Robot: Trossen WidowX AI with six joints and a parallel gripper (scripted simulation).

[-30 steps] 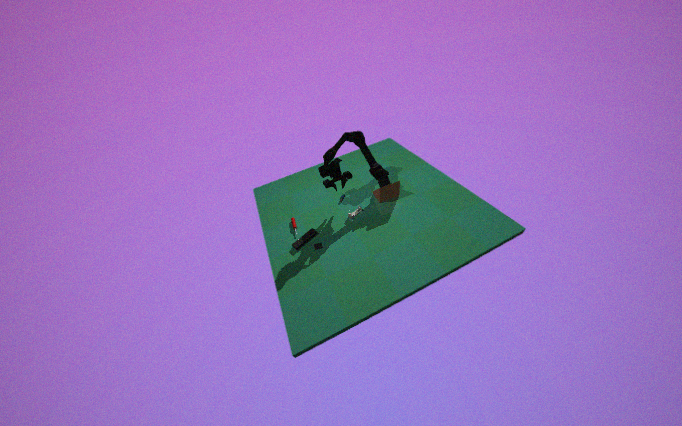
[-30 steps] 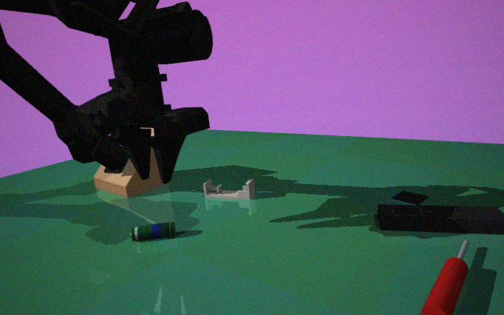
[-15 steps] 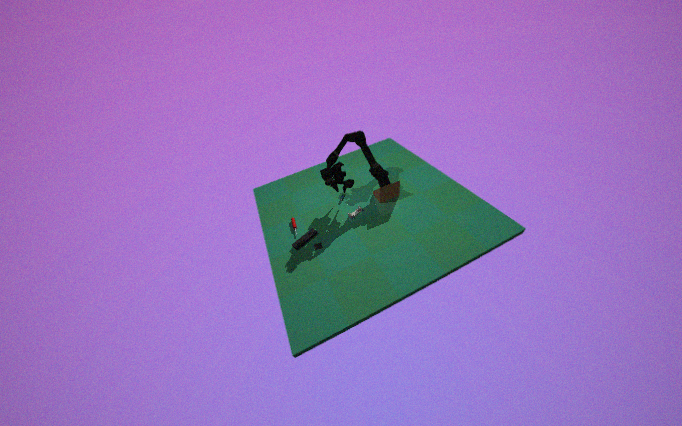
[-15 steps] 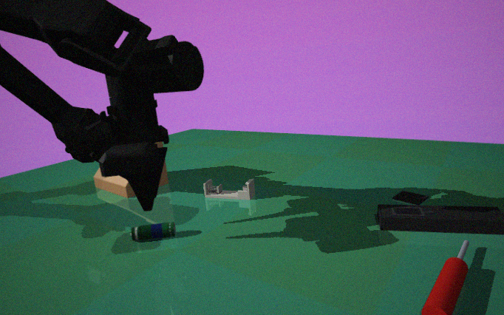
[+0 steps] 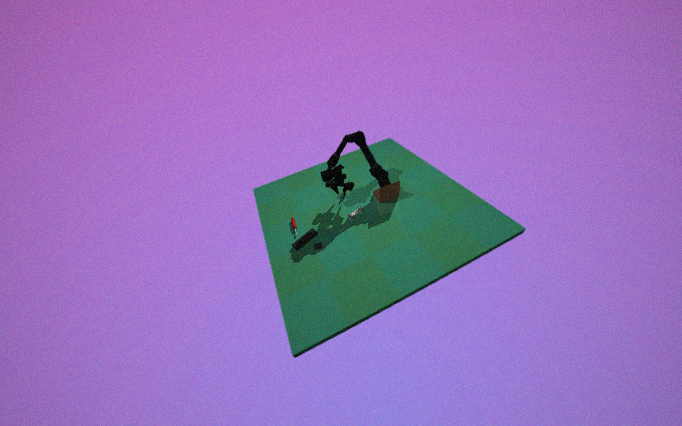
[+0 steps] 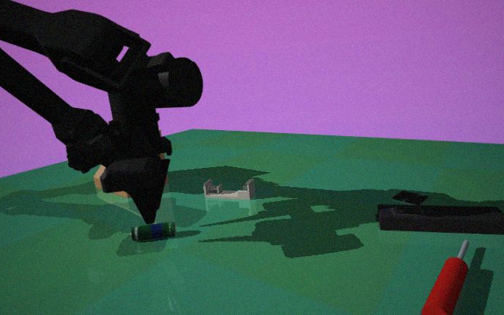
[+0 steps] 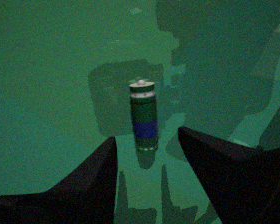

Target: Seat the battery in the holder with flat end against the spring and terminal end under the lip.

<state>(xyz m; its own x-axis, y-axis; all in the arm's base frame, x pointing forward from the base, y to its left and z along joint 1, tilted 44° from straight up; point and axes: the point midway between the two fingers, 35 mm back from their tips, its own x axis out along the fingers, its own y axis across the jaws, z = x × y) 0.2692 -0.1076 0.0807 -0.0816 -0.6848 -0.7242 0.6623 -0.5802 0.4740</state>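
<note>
Right now the battery is 2 cm below my gripper tip. Also, from my gripper tip: red-handled screwdriver 38 cm ahead, 8 cm to the left, 2 cm below; then long black bar 35 cm ahead, 20 cm to the left, 2 cm below; then black tile 30 cm ahead, 29 cm to the left, 3 cm below.
</note>
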